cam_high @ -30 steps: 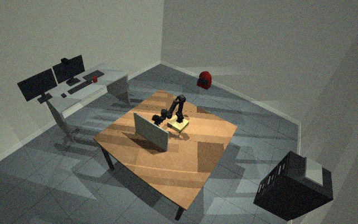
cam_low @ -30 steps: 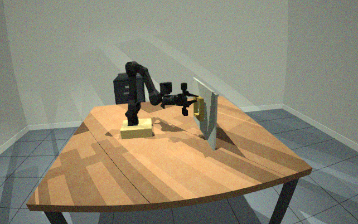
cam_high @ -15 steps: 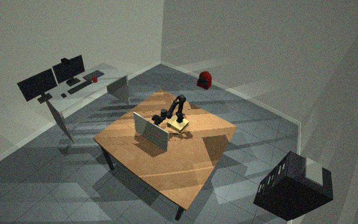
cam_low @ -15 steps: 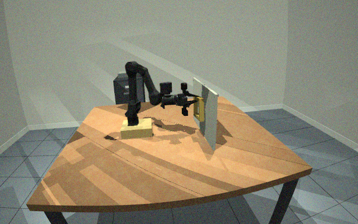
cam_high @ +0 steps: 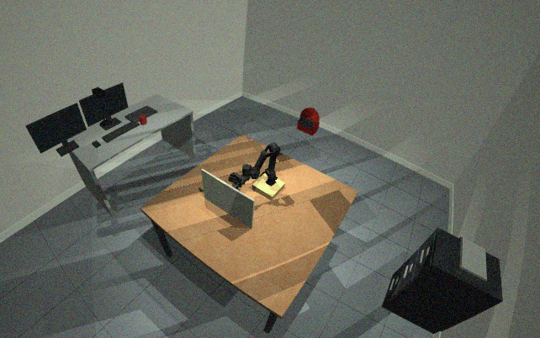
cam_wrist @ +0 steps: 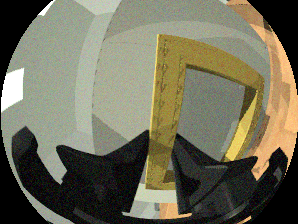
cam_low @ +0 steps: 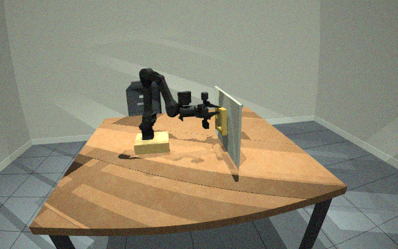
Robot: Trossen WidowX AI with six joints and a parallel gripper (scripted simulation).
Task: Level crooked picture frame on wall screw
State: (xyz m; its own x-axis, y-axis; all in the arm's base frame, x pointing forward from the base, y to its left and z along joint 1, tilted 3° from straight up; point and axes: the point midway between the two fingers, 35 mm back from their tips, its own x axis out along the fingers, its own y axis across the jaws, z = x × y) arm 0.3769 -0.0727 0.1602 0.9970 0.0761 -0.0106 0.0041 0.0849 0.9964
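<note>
Now: gripper tip 1 cm to the left of the yellow picture frame and 5 cm above it. Round my gripper tip: grey wall panel 2 cm ahead, 7 cm below.
</note>
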